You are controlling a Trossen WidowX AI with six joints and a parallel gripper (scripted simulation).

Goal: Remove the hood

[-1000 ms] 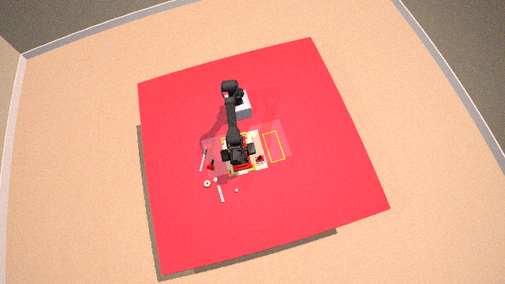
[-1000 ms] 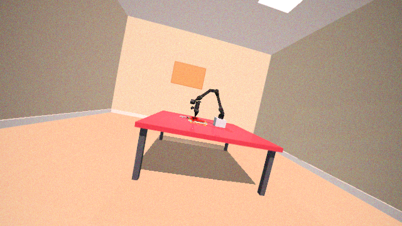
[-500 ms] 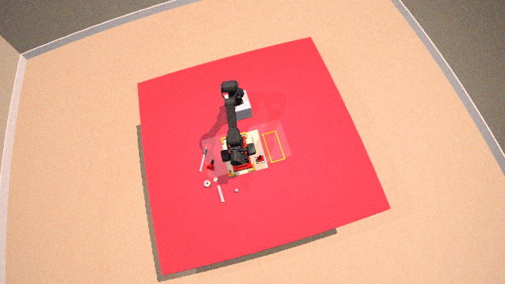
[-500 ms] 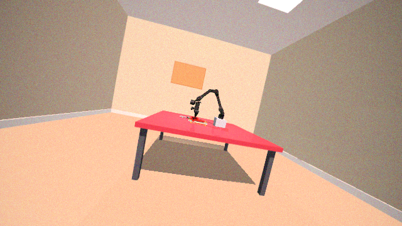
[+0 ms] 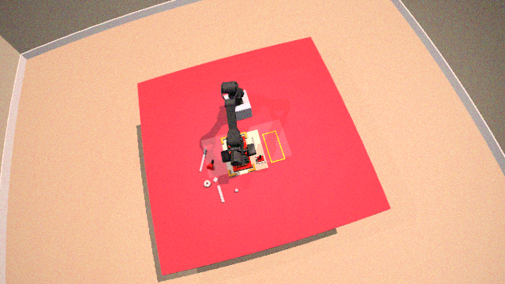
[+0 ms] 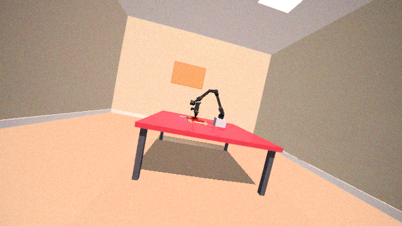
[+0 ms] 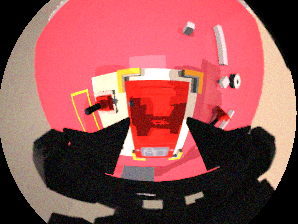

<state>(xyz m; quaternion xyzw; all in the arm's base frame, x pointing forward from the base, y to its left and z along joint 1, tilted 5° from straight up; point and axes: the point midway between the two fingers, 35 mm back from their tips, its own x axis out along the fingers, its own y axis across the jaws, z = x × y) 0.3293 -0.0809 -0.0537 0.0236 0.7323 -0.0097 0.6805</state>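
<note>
Now: gripper tip 1 cm above the car hood.
</note>
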